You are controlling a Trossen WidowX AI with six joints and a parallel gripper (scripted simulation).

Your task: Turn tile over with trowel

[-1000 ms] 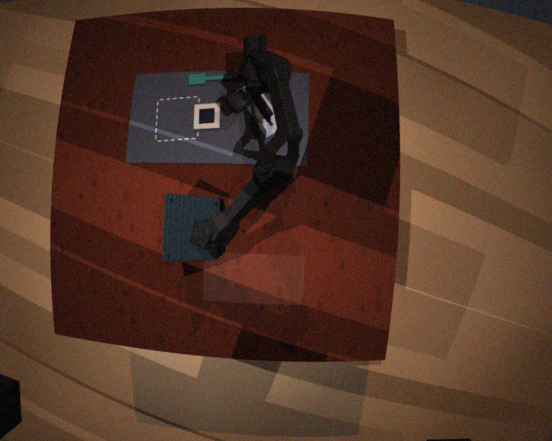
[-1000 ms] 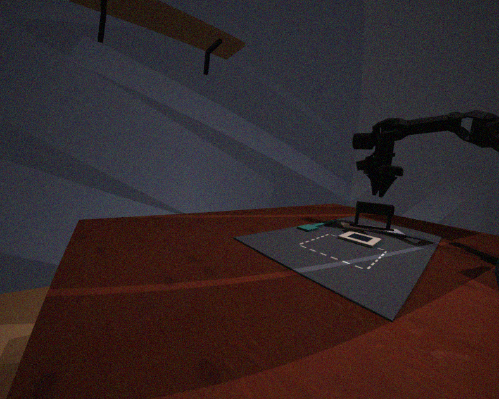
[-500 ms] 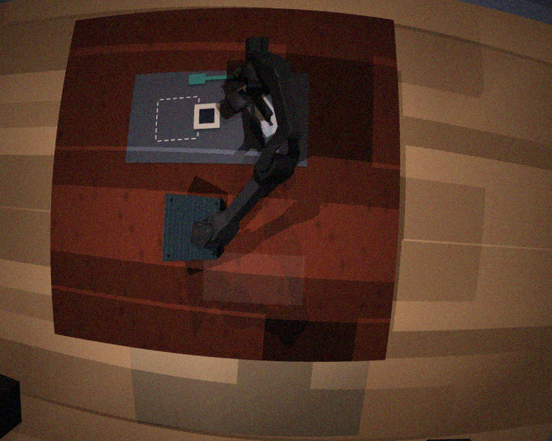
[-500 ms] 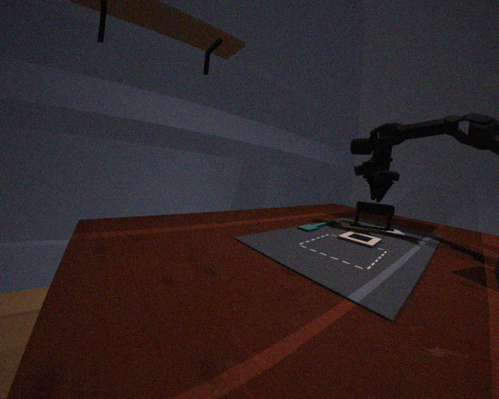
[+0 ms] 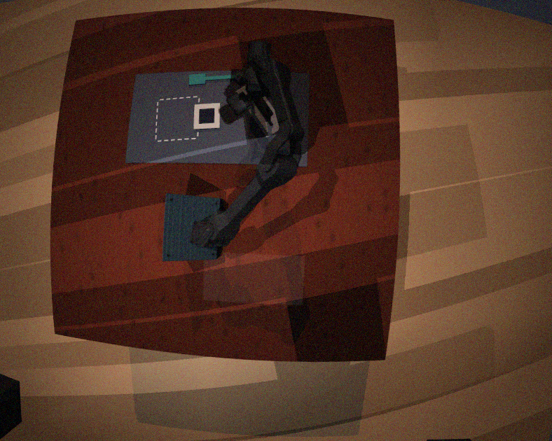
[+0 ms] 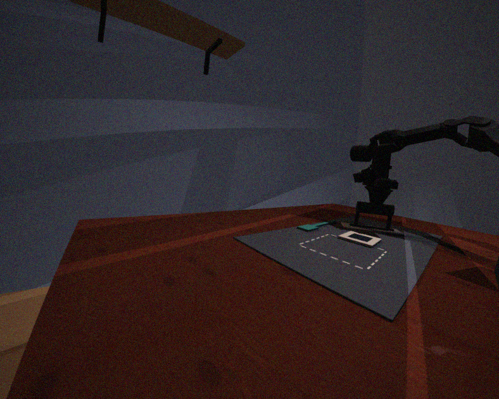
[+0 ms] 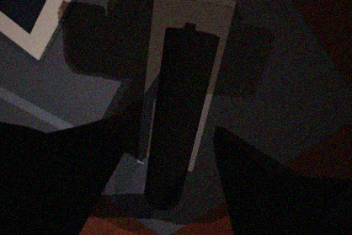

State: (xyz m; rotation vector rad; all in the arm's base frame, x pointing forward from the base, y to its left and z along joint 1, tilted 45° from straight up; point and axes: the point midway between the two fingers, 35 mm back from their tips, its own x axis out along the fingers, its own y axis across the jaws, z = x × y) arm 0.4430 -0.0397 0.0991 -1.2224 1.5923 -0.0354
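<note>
My gripper tip is now 30 mm above the trowel, 10 mm to the right of it and 10 mm short of it. Also, from my gripper tip: teal flat tool (190 mm to the left, 90 mm ahead, 70 mm below); then white tile (170 mm to the left, 70 mm below, 60 mm behind); then grey mat (150 mm to the left, 90 mm below, 50 mm behind).
</note>
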